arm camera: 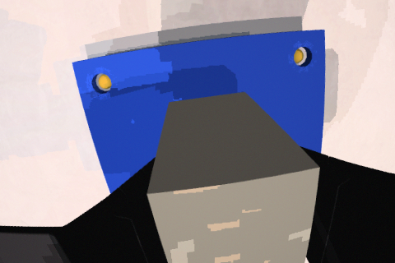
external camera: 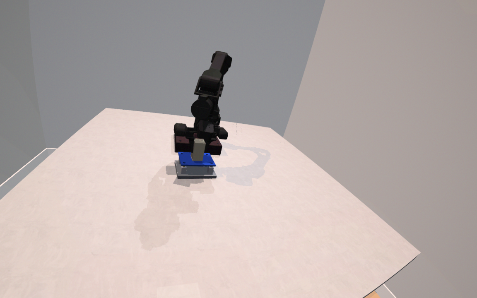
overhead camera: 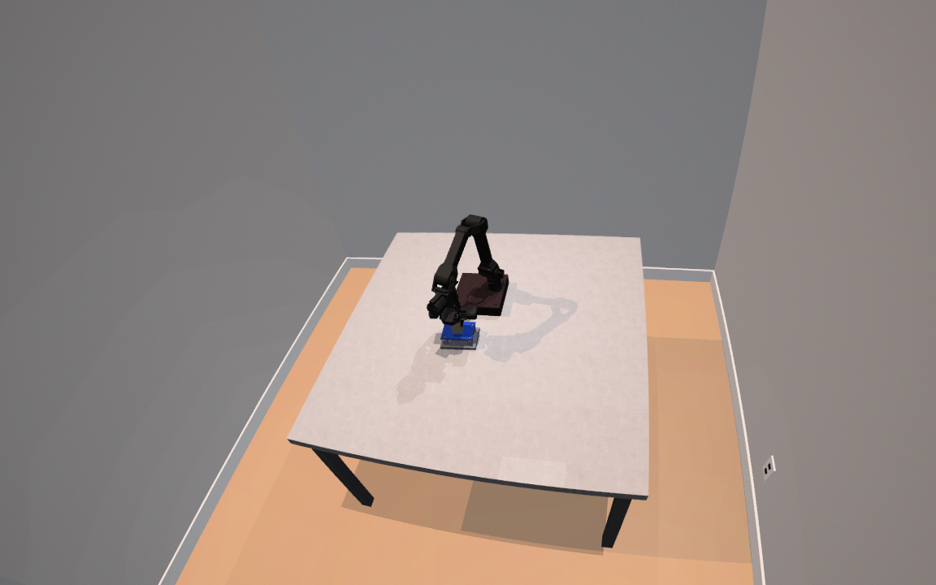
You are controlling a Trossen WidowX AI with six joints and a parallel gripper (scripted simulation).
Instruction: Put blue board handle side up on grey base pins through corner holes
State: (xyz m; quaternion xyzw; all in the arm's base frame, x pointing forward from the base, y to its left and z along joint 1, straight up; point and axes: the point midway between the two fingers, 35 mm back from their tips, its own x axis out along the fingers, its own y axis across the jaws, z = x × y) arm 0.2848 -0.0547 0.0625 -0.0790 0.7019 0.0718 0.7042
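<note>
My gripper tip is now 10 mm above the blue board. The rest, counted from my gripper tip: grey base 70 mm below.
</note>
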